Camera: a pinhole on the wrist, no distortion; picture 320 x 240 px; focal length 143.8 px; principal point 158.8 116.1 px. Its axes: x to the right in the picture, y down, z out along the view. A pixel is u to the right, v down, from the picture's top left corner.
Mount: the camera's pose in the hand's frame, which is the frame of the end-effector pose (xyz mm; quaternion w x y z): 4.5 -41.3 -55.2 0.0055 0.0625 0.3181 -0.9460
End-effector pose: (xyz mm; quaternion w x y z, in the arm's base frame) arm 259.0 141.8 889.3 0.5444 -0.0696 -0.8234 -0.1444
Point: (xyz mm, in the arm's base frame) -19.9 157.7 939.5
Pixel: 34.9 12.4
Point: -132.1 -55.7 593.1
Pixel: 171.5 107.3
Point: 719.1 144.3 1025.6
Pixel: behind the camera
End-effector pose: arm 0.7 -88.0 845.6 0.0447 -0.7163 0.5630 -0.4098
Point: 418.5 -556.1 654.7
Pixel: 44.5 7.3
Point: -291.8 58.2 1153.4
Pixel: behind the camera
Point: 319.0 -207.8 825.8
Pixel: 98.9 86.9
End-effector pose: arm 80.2 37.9 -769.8 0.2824 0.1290 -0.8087 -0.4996
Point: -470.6 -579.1 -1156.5
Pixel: outside the picture
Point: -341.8 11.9 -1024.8
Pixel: 45.1 105.8
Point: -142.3 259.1 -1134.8
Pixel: 155.8 77.6
